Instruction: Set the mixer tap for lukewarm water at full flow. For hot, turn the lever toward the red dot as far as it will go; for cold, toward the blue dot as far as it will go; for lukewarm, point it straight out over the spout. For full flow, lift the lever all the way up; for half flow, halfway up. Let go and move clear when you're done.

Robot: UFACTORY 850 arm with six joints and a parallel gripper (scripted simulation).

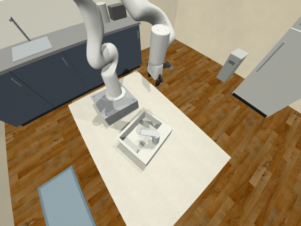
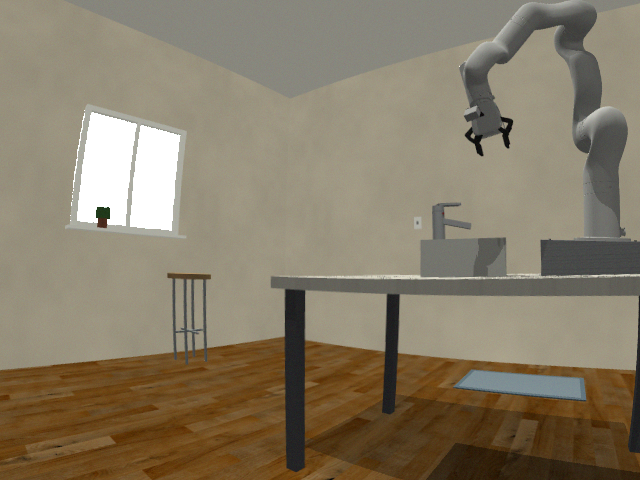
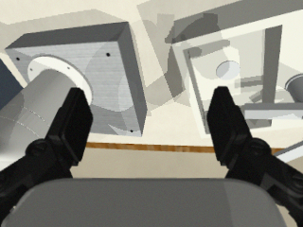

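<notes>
Right now my hand is 24 cm short of the grey lever, 23 cm to the left of it and 12 cm above it. From my hand the other things lie so: grey mixer tap: 25 cm ahead, 21 cm to the right, 17 cm below; sink basin: 36 cm below, 22 cm to the right, 15 cm ahead.
</notes>
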